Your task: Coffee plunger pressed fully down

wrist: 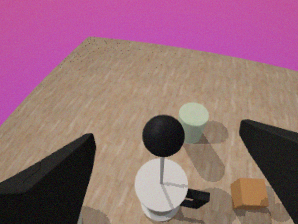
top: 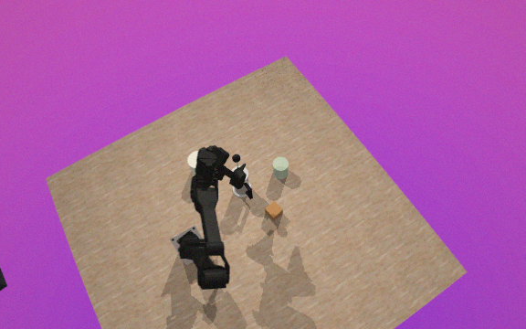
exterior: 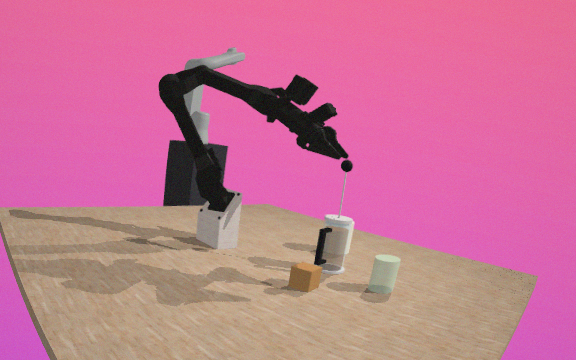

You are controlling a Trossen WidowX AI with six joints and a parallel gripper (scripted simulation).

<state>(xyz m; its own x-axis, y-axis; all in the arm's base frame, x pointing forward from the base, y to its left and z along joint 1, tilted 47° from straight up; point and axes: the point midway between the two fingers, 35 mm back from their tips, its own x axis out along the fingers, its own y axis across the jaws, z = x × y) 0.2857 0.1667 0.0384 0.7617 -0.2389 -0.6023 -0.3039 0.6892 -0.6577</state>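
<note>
The coffee press is 10 mm ahead of my gripper tip, 10 mm to the right of it and 150 mm below it. The rest, counted from my gripper tip: white cylinder 80 mm behind, 190 mm to the left, 240 mm below.
</note>
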